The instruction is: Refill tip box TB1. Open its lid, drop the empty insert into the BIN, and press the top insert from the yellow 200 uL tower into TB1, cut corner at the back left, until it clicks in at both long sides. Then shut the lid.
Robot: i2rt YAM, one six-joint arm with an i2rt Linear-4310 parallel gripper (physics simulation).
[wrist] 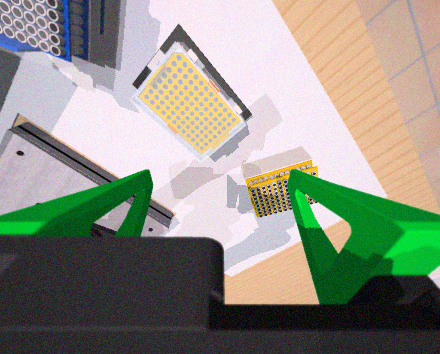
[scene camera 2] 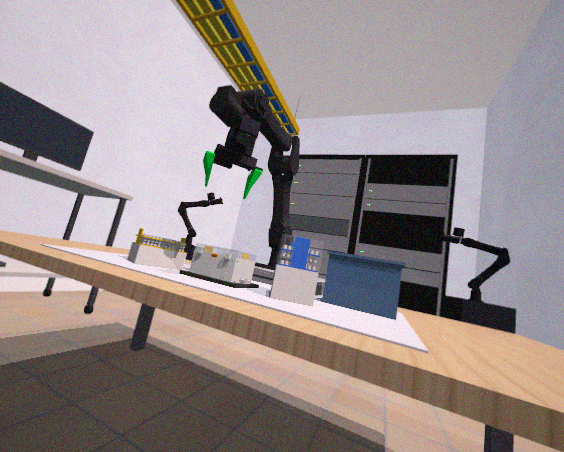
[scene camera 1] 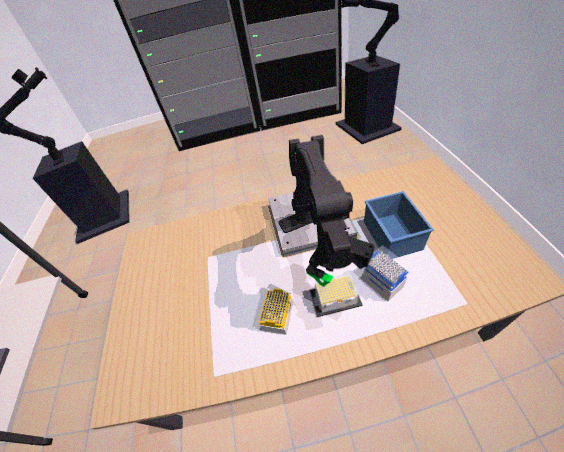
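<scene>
Tip box TB1 sits in a black holder on the white mat. Its clear lid looks shut, and a yellow insert with a grid of holes shows through it. The yellow tower stands left of TB1 in the first scene view, with a yellow insert on top. The blue BIN stands at the right, behind a blue-topped tower. My gripper is open and empty, high above the mat. In the first scene view, part of its green fingers shows behind TB1.
The blue-topped tower stands between TB1 and the BIN. The grey base plate of the arm lies at the back of the white mat.
</scene>
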